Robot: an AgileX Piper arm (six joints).
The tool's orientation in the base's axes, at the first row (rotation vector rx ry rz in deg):
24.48 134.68 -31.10
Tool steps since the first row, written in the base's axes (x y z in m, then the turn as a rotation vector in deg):
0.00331 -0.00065 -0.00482 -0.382 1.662 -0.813
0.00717 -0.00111 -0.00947 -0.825 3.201 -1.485
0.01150 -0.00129 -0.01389 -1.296 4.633 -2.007
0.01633 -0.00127 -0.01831 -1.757 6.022 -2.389
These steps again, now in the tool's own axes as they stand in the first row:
0.00081 0.00217 0.00541 1.084 1.476 -0.462
0.00113 0.00469 0.01091 2.097 2.783 -0.994
0.00101 0.00760 0.01637 3.011 3.946 -1.591
0.00056 0.01091 0.02201 3.817 5.039 -2.258

